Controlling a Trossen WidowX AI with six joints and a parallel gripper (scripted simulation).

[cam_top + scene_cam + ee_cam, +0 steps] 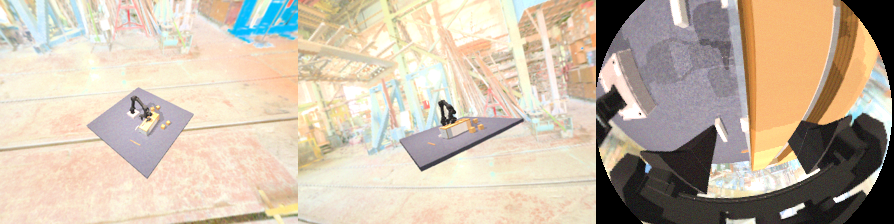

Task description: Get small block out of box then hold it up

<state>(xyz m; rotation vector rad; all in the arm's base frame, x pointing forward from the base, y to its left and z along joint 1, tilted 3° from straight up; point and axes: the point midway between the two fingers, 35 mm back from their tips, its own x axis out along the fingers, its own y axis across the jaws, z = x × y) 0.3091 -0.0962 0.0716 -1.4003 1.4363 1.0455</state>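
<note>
The clear-fronted box is 3 cm ahead of my gripper tip, 3 cm to the left of it and 3 cm below it. From my gripper tip the other things lie so: thin orange stick 4 cm ahead, 34 cm to the right, 9 cm below; small orange block 5 cm ahead, 3 cm to the right.
</note>
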